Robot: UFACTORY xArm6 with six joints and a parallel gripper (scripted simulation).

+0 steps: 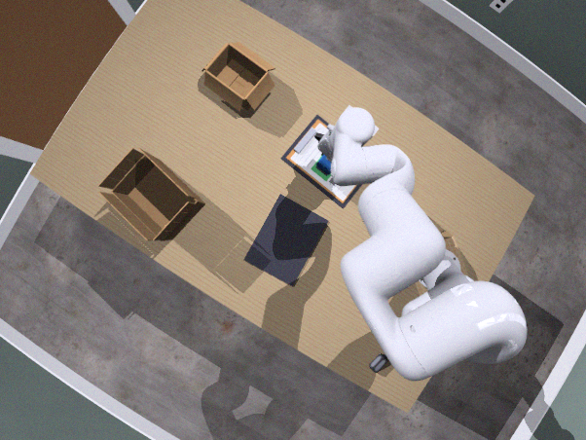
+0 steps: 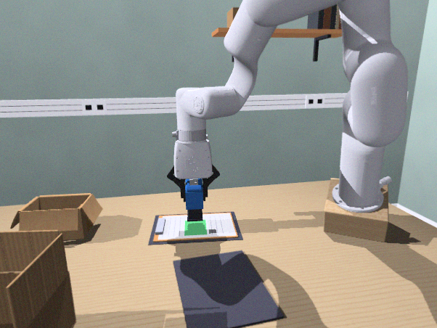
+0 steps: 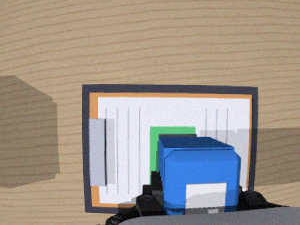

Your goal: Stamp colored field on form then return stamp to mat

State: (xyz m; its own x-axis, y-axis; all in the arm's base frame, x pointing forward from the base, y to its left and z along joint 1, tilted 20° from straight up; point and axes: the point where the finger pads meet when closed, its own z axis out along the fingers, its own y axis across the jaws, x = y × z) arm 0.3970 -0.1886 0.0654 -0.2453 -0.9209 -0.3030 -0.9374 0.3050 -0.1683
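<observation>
Right now my hand is 10 mm short of the clipboard with form, 10 mm to the left of it and 100 mm above it. From my hand the other things lie so: dark mat: 20 mm ahead, 270 mm to the left, 100 mm below; then black stamp base: 50 mm below; then blue stamp: 20 mm below.
</observation>
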